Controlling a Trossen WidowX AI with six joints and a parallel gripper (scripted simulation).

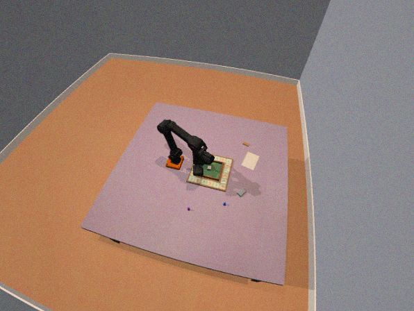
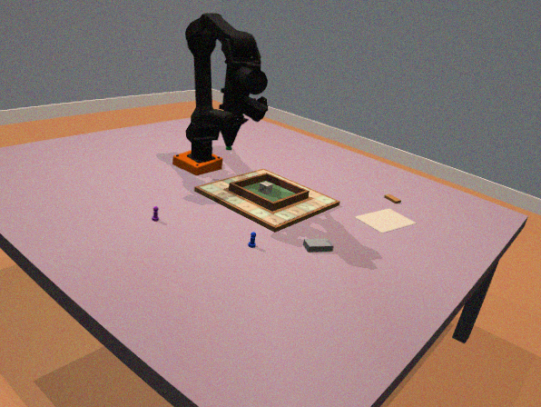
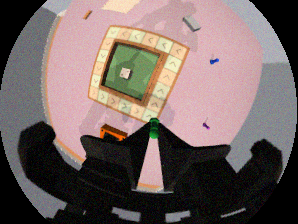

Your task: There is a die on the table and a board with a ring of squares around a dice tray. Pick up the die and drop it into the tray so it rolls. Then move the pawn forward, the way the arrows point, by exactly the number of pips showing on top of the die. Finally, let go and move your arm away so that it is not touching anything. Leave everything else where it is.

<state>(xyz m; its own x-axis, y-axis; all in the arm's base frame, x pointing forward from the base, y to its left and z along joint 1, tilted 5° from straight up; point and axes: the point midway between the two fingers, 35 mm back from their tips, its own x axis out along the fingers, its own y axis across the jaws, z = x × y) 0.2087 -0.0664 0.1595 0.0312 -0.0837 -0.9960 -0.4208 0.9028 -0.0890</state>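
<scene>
Right now the green tray floor is 140 mm below my gripper tip, 110 mm to the left of it and 50 mm ahead of it. Round my gripper tip: green pawn: 10 mm above; then pale die: 120 mm below, 110 mm to the left, 40 mm ahead; then purple pawn: 230 mm to the right, 130 mm below, 30 mm ahead.
</scene>
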